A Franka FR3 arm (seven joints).
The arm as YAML. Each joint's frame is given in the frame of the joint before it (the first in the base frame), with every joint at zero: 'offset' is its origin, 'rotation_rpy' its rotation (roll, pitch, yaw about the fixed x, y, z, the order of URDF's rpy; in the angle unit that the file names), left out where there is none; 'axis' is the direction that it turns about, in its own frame. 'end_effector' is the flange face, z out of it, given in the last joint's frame.
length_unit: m
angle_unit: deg
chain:
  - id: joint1
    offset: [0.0, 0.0, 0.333]
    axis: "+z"
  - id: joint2
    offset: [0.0, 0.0, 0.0]
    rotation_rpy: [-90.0, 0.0, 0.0]
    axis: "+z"
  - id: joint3
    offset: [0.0, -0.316, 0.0]
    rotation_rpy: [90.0, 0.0, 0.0]
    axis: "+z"
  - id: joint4
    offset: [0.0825, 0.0, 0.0]
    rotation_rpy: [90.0, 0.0, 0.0]
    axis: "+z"
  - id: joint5
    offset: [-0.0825, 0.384, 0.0]
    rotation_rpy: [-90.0, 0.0, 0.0]
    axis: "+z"
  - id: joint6
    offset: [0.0, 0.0, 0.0]
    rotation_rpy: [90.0, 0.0, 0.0]
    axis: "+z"
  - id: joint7
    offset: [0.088, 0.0, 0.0]
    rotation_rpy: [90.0, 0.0, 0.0]
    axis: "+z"
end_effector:
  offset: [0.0, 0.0, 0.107]
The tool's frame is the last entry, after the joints.
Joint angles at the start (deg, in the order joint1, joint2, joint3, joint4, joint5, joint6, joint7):
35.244, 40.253, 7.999, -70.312, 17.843, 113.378, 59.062
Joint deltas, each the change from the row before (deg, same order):
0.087, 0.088, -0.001, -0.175, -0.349, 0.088, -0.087
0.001, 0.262, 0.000, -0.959, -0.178, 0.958, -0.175
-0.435, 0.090, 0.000, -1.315, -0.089, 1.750, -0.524
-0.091, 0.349, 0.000, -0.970, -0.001, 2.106, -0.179
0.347, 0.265, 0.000, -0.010, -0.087, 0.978, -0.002
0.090, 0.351, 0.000, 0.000, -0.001, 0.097, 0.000
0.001, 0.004, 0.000, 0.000, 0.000, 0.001, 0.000
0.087, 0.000, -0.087, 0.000, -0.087, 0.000, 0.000
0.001, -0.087, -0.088, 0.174, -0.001, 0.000, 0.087
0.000, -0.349, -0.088, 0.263, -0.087, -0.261, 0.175
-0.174, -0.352, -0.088, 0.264, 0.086, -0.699, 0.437
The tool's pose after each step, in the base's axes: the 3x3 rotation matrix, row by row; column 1 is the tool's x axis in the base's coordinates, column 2 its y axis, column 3 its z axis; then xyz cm. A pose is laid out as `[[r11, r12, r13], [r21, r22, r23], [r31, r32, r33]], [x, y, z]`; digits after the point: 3 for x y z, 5 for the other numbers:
[[0.88166, -0.43210, -0.18967], [-0.36247, -0.87747, 0.31411], [-0.30215, -0.20819, -0.93025]], [55.113, 50.805, 36.611]
[[0.88129, -0.43272, -0.18994], [-0.36490, -0.87851, 0.30834], [-0.30029, -0.20243, -0.93212]], [55.058, 50.730, 35.601]
[[0.88121, -0.43737, -0.17935], [-0.37119, -0.87515, 0.31037], [-0.29271, -0.20693, -0.93354]], [55.409, 50.221, 34.640]
[[0.88080, -0.44379, -0.16506], [-0.37877, -0.86959, 0.31678], [-0.28412, -0.21650, -0.93402]], [55.601, 50.105, 33.692]
[[0.88396, -0.44091, -0.15561], [-0.37676, -0.86877, 0.32138], [-0.27689, -0.22546, -0.93408]], [55.476, 50.485, 33.485]
[[0.88331, -0.44088, -0.15935], [-0.37664, -0.86980, 0.31873], [-0.27913, -0.22152, -0.93435]], [55.415, 50.577, 33.043]
[[0.88330, -0.44088, -0.15940], [-0.37664, -0.86981, 0.31870], [-0.27916, -0.22147, -0.93436]], [55.414, 50.578, 33.038]
[[0.88411, -0.43965, -0.15829], [-0.37624, -0.87067, 0.31684], [-0.27712, -0.22057, -0.93518]], [55.399, 50.593, 33.026]
[[0.88405, -0.44129, -0.15400], [-0.37823, -0.86903, 0.31895], [-0.27458, -0.22372, -0.93518]], [55.507, 50.557, 33.275]
[[0.88470, -0.44197, -0.14822], [-0.37966, -0.86764, 0.32103], [-0.27049, -0.22774, -0.93540]], [55.597, 50.513, 33.897]
[[0.88056, -0.44983, -0.14921], [-0.38699, -0.86421, 0.32153], [-0.27359, -0.22538, -0.93507]], [55.748, 50.287, 34.463]

